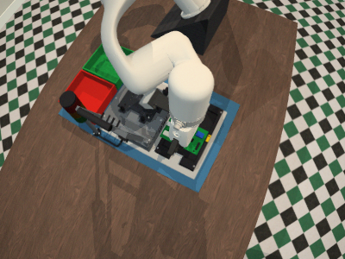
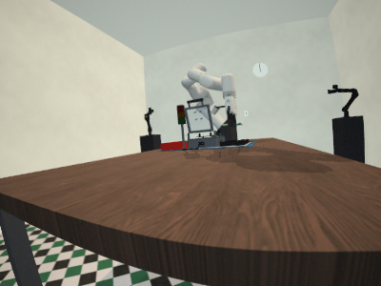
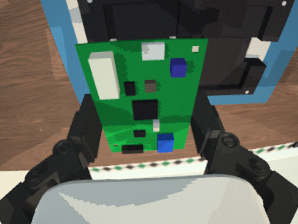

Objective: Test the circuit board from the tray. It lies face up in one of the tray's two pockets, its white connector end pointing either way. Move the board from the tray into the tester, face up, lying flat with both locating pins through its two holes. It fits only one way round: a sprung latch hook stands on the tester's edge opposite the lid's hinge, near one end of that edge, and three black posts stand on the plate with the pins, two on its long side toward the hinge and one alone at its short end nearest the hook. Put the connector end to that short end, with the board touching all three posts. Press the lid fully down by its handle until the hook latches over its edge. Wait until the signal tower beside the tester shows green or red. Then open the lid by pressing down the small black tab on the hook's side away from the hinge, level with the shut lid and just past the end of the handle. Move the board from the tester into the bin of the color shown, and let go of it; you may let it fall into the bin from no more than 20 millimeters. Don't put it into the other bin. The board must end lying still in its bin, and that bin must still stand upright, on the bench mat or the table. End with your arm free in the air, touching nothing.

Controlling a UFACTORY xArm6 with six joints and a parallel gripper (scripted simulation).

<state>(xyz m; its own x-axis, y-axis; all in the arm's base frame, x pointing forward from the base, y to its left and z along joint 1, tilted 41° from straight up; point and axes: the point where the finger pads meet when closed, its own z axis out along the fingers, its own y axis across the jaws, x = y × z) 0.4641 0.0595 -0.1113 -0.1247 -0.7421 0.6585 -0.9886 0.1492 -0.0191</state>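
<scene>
Now: hand right at the green circuit board. From my hand the other things lie so: black nest 6 cm behind, 16 cm to the right, 5 cm below; clear lid 6 cm ahead, 18 cm to the right, 6 cm above; latch hook 12 cm behind, 10 cm to the right, 3 cm below.
</scene>
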